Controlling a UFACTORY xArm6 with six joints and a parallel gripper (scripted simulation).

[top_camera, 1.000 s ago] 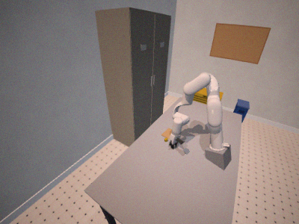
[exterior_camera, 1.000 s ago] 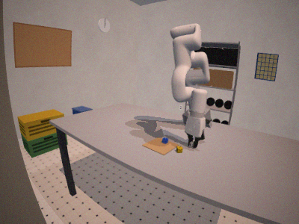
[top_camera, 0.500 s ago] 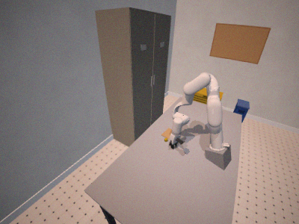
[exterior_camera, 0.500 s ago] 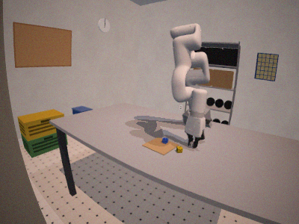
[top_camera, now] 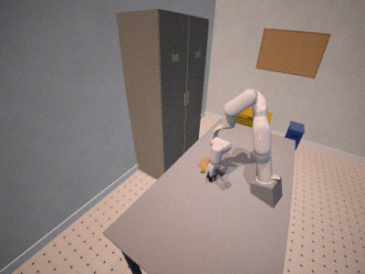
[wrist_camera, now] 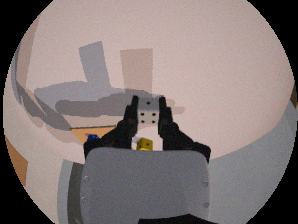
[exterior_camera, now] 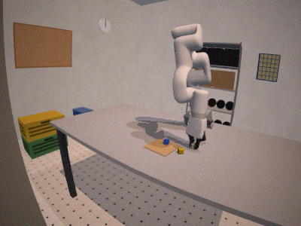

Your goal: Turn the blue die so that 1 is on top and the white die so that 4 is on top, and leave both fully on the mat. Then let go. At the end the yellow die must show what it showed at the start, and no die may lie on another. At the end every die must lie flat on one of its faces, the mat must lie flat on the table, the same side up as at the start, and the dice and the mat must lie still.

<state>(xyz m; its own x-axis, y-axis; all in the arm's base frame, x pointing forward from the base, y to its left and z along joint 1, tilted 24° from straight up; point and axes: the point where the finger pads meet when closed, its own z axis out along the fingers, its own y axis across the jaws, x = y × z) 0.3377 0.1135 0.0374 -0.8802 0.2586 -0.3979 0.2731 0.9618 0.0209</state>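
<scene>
The tan mat is 140 mm to the right of my hand, 100 mm ahead of it and 20 mm below it. Also, from my hand: blue die: 140 mm to the right, 60 mm ahead, 10 mm below; yellow die: 90 mm ahead, 30 mm to the right, 10 mm below; white die: 10 mm below.
</scene>
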